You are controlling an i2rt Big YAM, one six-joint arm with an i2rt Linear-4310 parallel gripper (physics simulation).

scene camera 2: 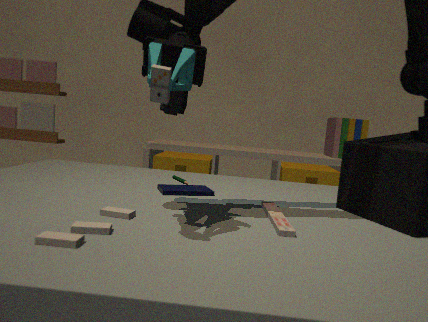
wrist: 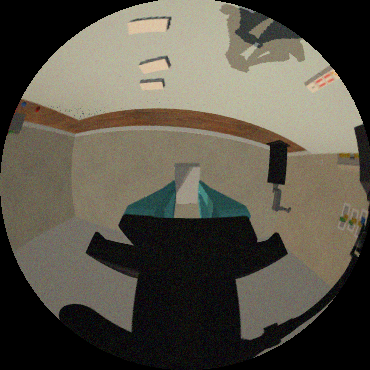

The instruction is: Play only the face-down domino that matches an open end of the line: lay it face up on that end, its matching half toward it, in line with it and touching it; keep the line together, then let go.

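Places are measured from the arm's base along level axes (x back, y right, z up), in millimetres.
Pixels of known places: gripper, fingertip midpoint: (scene camera 2: 160, 84) (wrist: 186, 184).
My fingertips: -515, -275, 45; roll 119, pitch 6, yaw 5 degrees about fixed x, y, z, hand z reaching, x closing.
Observation:
Ahead of a thing's pixels: the offset from my fingertips to its top centre, as dx, dy, dz. "*": to the spot under its first point.
My gripper (scene camera 2: 168, 83) (wrist: 186, 184) is shut on a domino @[+0, +2, +27] (scene camera 2: 160, 79) (wrist: 187, 180), high above the table and tilted so the domino's face shows in the scene view. Its upper half has several orange pips, its lower half one dark pip. The domino line @[* +202, +130, -211] (scene camera 2: 281, 220) (wrist: 322, 81) lies face up at the right; its near end shows red pips, its far end is in shadow. Three blank-backed dominoes lie apart at the left: a far one @[-80, +75, -210] (scene camera 2: 118, 212) (wrist: 149, 25), a middle one @[-82, -22, -210] (scene camera 2: 92, 228) (wrist: 154, 65) and a near one @[-97, -84, -210] (scene camera 2: 60, 239) (wrist: 152, 85).
A dark blue flat object @[-14, +339, -210] (scene camera 2: 185, 190) lies behind the arm's shadow, with a green pencil @[-53, +476, -212] (scene camera 2: 179, 178) beyond it. A large black box (scene camera 2: 387, 185) stands at the right. A shelf unit (scene camera 2: 240, 150) with yellow bins is behind the table.

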